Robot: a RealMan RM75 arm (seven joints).
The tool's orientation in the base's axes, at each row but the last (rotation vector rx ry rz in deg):
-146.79 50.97 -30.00
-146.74 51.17 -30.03
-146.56 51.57 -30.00
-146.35 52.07 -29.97
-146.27 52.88 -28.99
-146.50 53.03 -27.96
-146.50 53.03 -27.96
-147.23 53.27 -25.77
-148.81 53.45 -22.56
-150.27 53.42 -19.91
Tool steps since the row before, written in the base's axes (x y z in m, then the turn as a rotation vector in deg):
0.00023 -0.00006 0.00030 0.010 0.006 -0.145
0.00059 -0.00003 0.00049 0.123 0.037 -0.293
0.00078 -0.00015 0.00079 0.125 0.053 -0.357
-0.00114 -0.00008 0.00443 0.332 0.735 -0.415
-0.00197 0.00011 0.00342 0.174 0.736 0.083
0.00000 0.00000 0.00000 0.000 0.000 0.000
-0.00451 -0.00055 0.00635 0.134 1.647 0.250
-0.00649 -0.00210 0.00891 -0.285 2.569 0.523
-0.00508 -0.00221 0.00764 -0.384 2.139 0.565
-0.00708 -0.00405 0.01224 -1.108 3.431 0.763
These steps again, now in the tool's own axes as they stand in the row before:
0.00027 -0.00021 -0.00017 -0.028 0.057 0.131
0.00056 -0.00050 -0.00016 0.001 0.046 0.317
0.00084 -0.00066 -0.00035 -0.022 0.063 0.376
0.00019 -0.00141 -0.00435 -0.333 -0.508 0.673
-0.00080 -0.00062 -0.00382 -0.347 -0.655 0.172
0.00000 0.00000 0.00000 0.000 0.000 0.000
-0.00168 -0.00010 -0.00762 -0.948 -1.359 0.217
-0.00185 0.00108 -0.01101 -1.817 -1.911 0.018
-0.00128 0.00125 -0.00927 -1.604 -1.563 -0.156
-0.00132 0.00218 -0.01449 -2.962 -2.174 -0.284

